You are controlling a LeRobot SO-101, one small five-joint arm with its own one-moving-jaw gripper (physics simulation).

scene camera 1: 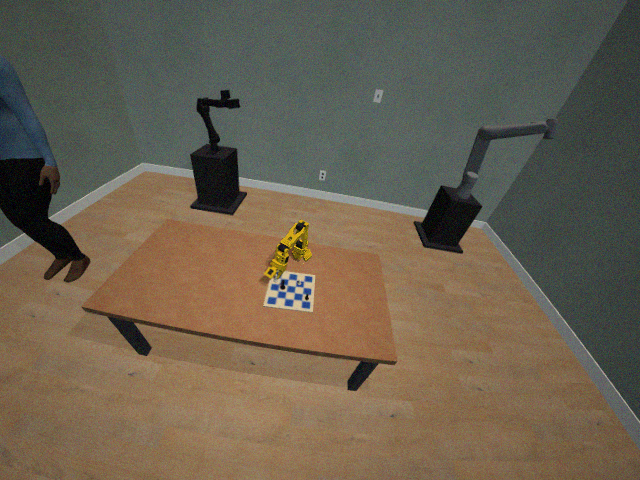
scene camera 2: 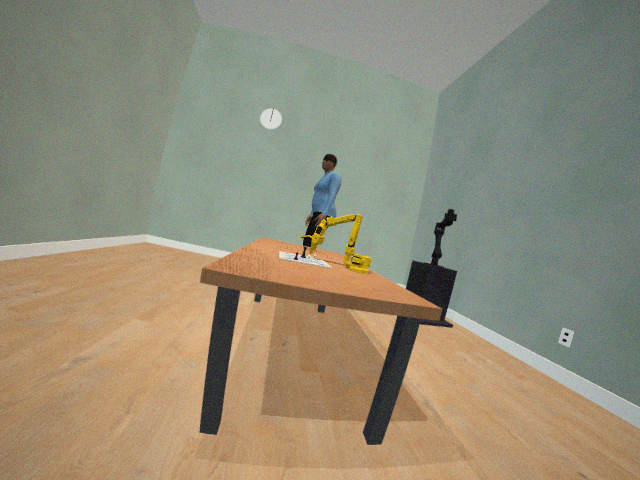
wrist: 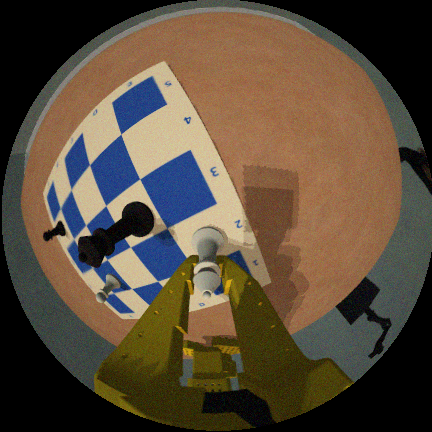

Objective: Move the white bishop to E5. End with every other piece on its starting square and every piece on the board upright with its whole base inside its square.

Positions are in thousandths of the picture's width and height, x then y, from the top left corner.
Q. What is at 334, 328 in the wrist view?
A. A chessboard.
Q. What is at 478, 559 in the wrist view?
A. A white bishop.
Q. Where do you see a tall black piece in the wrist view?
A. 318, 508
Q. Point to a chessboard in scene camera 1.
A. At 459, 618
